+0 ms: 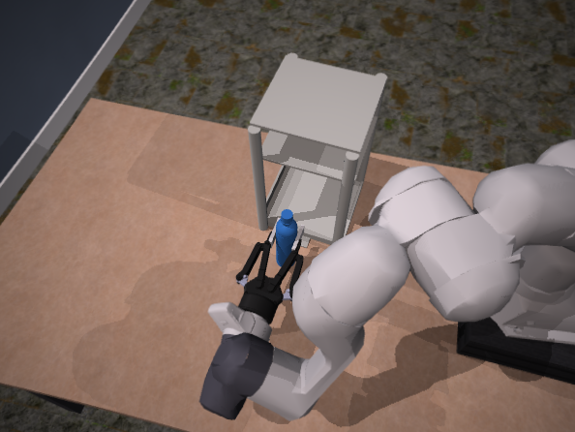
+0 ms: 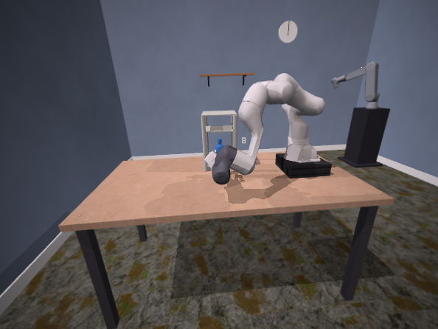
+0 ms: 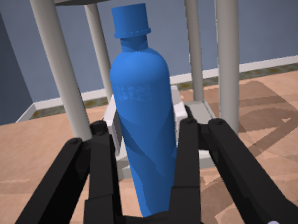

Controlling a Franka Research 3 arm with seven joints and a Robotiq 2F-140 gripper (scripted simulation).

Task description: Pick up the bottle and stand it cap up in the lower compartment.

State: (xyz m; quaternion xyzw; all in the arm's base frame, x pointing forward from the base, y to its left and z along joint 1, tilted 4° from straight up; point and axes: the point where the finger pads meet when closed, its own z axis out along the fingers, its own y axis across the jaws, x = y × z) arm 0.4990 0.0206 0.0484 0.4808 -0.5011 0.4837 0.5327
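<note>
My gripper is now 20 mm past the grey shelving unit, 200 mm to the left of it and 30 mm below it.
</note>
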